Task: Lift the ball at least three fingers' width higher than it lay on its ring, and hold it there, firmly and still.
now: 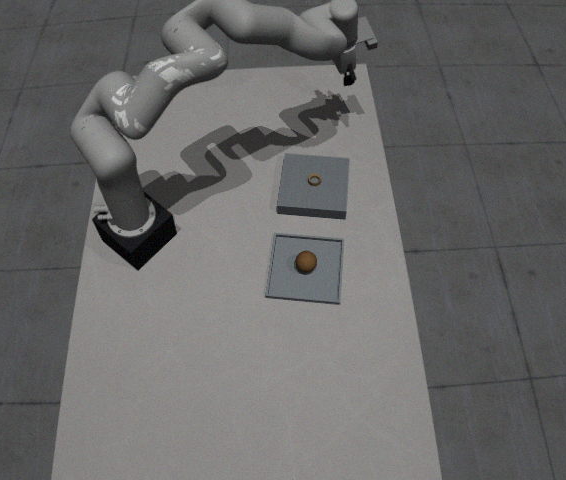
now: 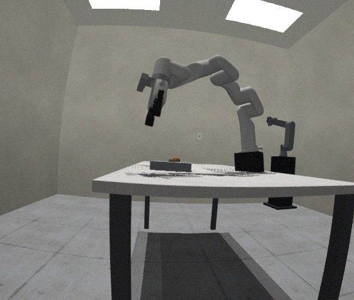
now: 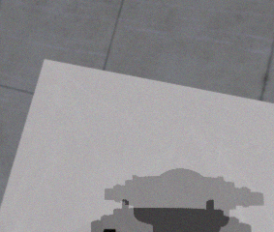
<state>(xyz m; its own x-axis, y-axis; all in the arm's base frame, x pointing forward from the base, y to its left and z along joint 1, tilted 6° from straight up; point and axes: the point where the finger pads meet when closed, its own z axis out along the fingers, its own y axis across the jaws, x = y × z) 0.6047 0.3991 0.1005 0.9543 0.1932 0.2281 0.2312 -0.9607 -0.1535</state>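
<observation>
My hand is 530 mm to the left of the orange ball, 170 mm past it and 160 mm above it. Also, from my hand: grey framed plate 530 mm to the right, 190 mm below, 170 mm behind; grey block 280 mm to the right, 170 mm below, 120 mm behind.
</observation>
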